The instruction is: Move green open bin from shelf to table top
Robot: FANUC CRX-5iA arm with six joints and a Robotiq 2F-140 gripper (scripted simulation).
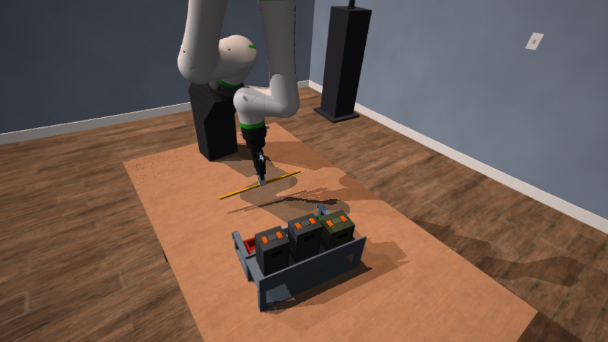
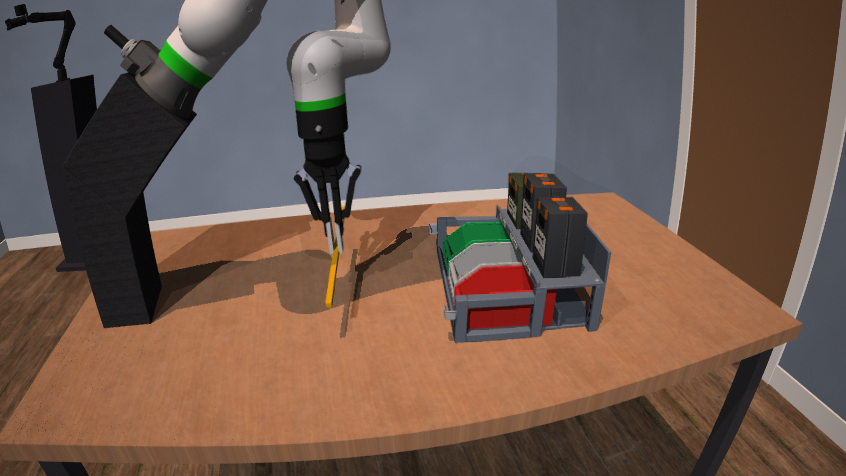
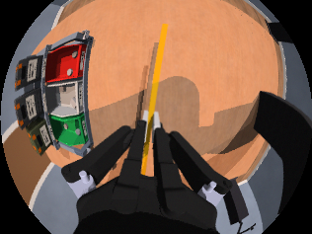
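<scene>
The thin yellow bar is 30 mm below my hand. From my hand the other things lie so: green open bin (320 mm ahead, 90 mm to the left, 80 mm below); then red bin (300 mm ahead, 140 mm to the right, 80 mm below); then grey bin (310 mm ahead, 80 mm below, 20 mm to the right).
</scene>
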